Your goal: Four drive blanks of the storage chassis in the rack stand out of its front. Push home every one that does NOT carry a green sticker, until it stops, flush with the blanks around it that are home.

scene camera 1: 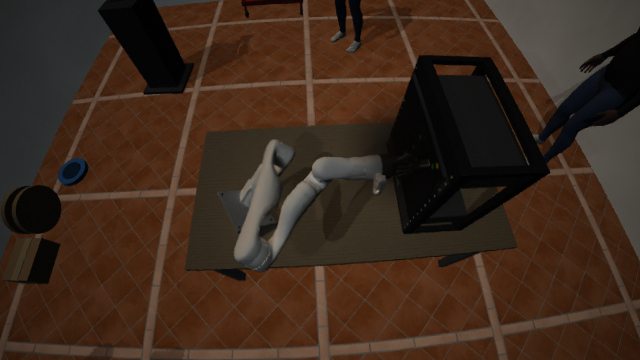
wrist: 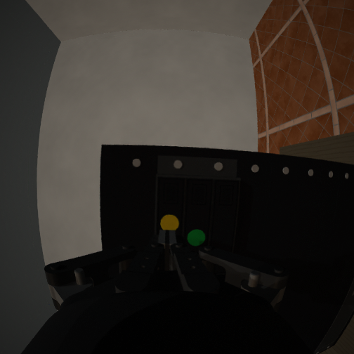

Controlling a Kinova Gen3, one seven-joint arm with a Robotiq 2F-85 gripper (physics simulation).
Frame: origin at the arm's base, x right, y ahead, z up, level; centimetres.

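Seen in the pictures: gripper, fingertip midpoint: (scene camera 1: pixel 429 163); arm's base, origin of the base link: (scene camera 1: pixel 249 200).
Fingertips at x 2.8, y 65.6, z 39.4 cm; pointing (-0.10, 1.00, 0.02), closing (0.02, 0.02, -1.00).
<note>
Offsets run from my fingertips to a thing's top centre. "spot": to the spot under its first point. Level surfaces: height alone.
The black rack @[dx -17.5, dy +16.9, dz +7.9 cm] (scene camera 1: pixel 500 171) (wrist: pixel 122 200) stands on the table with the dark chassis front facing the arm. In the wrist view a blank with a yellow sticker (wrist: pixel 169 222) is in the left of three visible columns. A blank with a green sticker (wrist: pixel 196 237) is in the middle column, beside it and slightly lower in the picture. Dim green marks @[spot: dx -12.1, dy +0.2, dz -2.9 cm] (scene camera 1: pixel 420 137) show farther along the front in the scene view. My gripper (scene camera 1: pixel 426 163) (wrist: pixel 166 239) is shut and empty, its tips at the yellow-stickered blank's face; contact is unclear. How far the blanks stand out is too dark to tell; lower blanks are hidden behind the fingers.
The rack's side rail with round pale holes (wrist: pixel 218 166) runs beside the blanks. The arm's base plate (scene camera 1: pixel 232 205) is on the wooden table @[dz -50.5 cm] (scene camera 1: pixel 360 245). Two people stand beyond the table, one near the rack. A black column (scene camera 1: pixel 150 50) stands at the back left.
</note>
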